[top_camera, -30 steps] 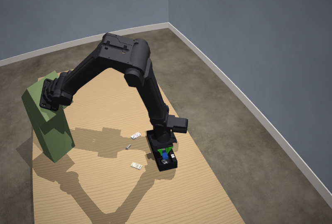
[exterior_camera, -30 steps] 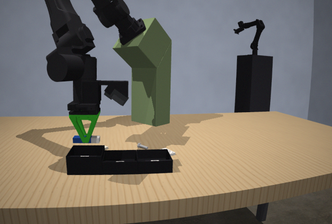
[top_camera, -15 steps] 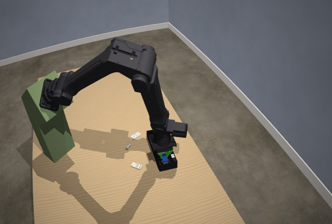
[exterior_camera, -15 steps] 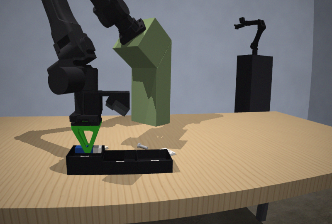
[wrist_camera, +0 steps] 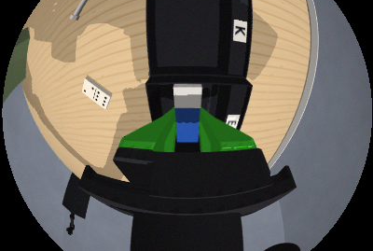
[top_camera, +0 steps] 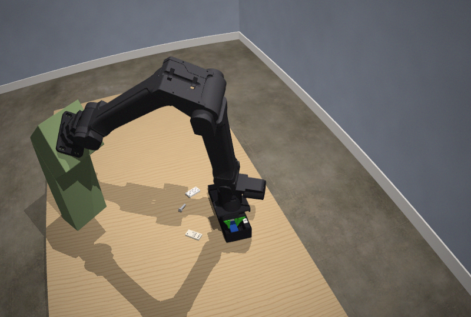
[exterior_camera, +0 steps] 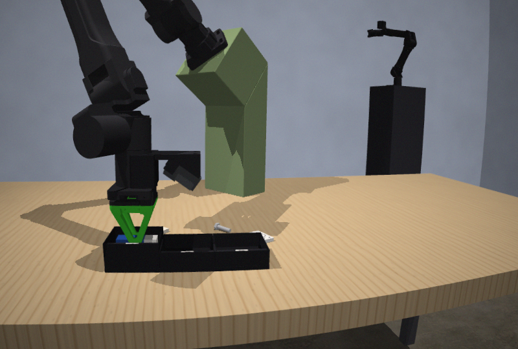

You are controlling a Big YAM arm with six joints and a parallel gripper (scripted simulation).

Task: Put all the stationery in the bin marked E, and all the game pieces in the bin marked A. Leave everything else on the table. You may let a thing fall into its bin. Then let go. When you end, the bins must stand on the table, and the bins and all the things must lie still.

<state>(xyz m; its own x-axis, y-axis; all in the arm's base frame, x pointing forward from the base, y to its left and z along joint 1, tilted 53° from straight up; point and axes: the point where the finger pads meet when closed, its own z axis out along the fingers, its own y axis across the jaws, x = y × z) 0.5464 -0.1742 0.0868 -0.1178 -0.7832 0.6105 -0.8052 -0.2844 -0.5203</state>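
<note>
Now: the blue-and-white eraser 10 mm to the left of my hand. Round my hand: grey bolt (120 mm behind, 160 mm to the left, 30 mm below); white domino (120 mm behind, 40 mm to the left, 30 mm below); joined black bins (20 mm ahead, 80 mm to the left, 10 mm below).
</note>
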